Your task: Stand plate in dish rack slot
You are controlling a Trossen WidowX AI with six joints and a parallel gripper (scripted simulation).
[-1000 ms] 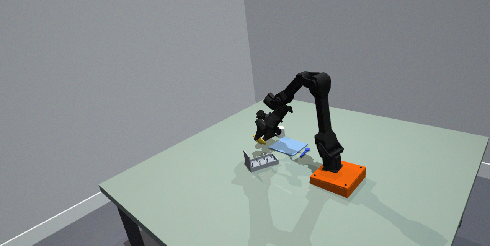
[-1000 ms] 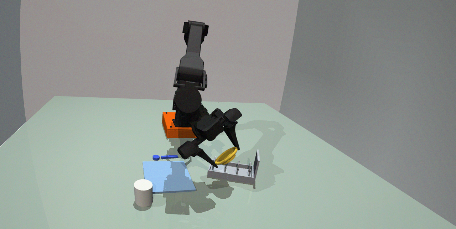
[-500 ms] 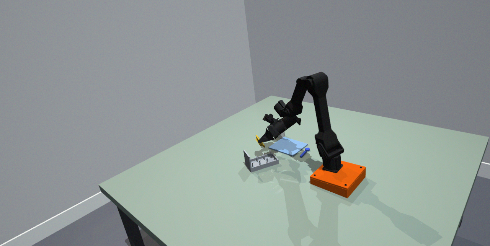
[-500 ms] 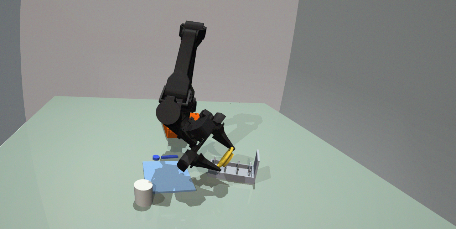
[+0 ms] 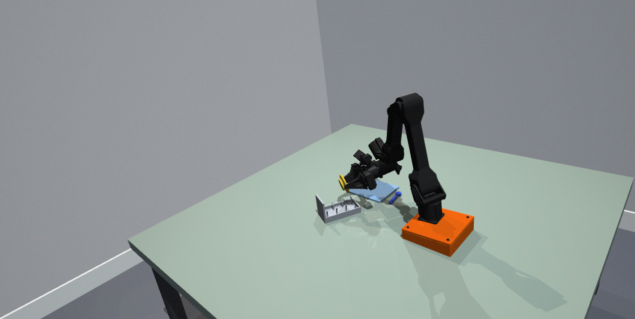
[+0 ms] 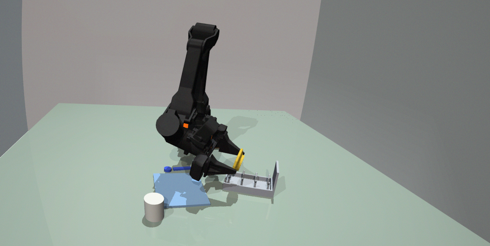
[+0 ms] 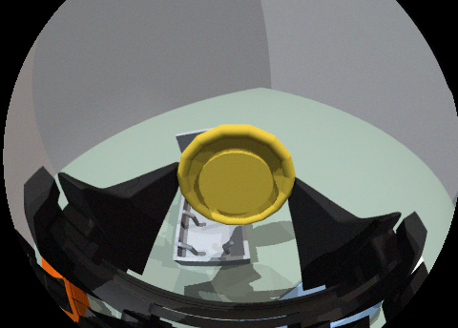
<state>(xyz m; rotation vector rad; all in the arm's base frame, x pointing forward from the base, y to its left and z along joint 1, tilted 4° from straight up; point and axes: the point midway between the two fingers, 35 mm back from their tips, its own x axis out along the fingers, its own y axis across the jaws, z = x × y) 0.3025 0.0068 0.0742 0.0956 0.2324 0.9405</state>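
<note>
Now: gripper tip 1 cm past the grey dish rack, 4 cm to the right of it and 7 cm above it. The rest, counted from my gripper tip: yellow plate (1 cm to the right); blue spoon (13 cm behind, 14 cm to the right, 9 cm below); light blue mat (3 cm behind, 15 cm to the right, 9 cm below).
</note>
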